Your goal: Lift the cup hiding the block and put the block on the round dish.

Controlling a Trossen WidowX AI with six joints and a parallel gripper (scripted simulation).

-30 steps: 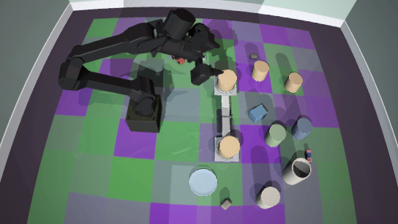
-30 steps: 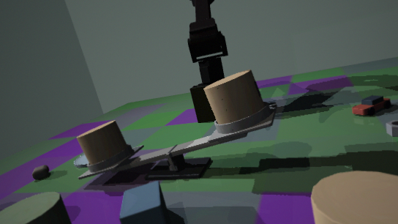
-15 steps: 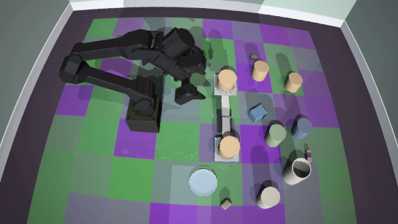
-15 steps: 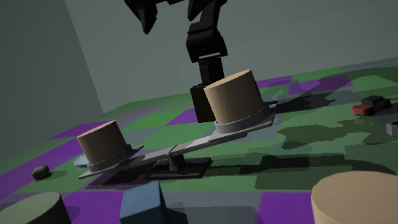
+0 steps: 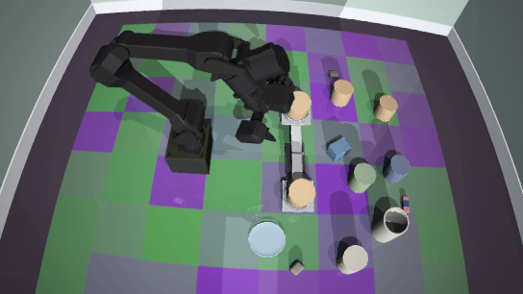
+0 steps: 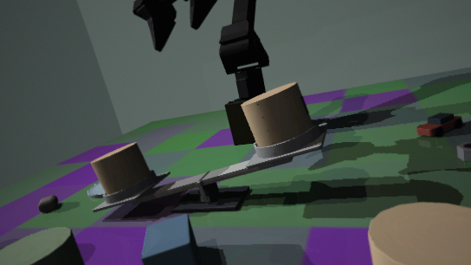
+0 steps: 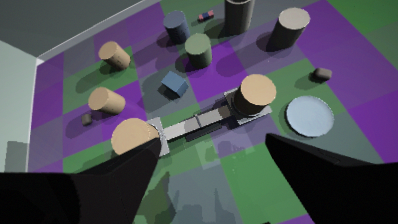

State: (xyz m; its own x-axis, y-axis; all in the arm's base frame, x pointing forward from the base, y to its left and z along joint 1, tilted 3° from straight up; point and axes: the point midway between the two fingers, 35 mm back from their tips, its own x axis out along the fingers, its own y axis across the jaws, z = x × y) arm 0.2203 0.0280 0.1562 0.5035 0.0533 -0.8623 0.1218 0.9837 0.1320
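My gripper tip is 9 cm short of the grey-green block, 9 cm to the left of it and 19 cm above it. From my gripper tip the other things lie so: blue block: 19 cm ahead, 10 cm to the left, 21 cm below; balance: 6 cm ahead, 4 cm to the left, 19 cm below; pale blue round dish: 3 cm ahead, 22 cm to the right, 23 cm below.
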